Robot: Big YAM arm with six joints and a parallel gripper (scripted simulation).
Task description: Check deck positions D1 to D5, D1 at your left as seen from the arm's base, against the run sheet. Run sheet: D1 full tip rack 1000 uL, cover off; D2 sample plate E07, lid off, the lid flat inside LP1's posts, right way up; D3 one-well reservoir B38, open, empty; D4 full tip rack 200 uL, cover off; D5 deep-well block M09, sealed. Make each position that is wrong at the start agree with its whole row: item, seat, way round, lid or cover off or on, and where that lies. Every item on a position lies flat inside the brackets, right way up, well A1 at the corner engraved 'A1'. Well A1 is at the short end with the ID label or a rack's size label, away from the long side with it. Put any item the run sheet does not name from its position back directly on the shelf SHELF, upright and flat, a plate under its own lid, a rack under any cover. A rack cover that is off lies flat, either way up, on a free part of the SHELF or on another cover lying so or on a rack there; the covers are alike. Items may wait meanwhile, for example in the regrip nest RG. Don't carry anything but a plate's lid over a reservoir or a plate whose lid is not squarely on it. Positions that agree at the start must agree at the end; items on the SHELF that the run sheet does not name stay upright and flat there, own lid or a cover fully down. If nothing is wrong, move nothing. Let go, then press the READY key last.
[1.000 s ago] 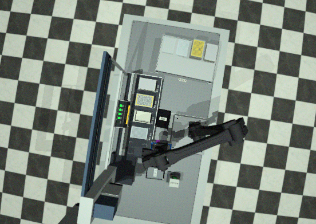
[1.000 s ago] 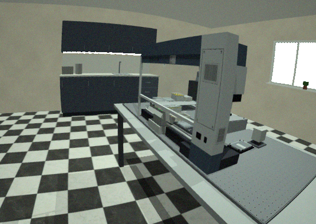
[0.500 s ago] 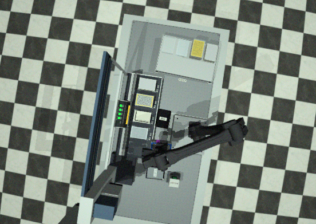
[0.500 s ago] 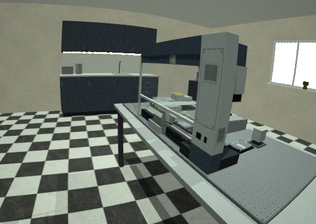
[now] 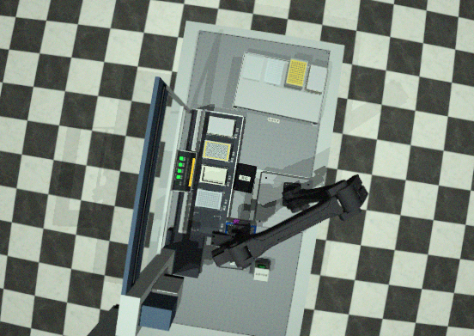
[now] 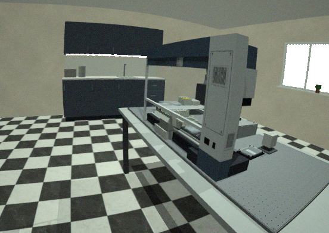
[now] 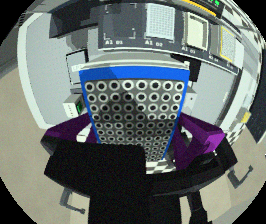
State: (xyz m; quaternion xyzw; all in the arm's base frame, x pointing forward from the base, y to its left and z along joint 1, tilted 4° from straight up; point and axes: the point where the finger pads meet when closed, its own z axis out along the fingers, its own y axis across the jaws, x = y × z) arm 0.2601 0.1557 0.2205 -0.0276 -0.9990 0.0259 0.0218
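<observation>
Right now the clear plate is 240 mm below my hand, 170 mm ahead of it and 90 mm to the right of it. Round my hand: cream reservoir: 240 mm below, 210 mm to the right, 150 mm ahead; then blue-framed tip rack: 10 mm to the right, 10 mm behind; then ready key: 230 mm to the left, 230 mm below, 130 mm behind.
</observation>
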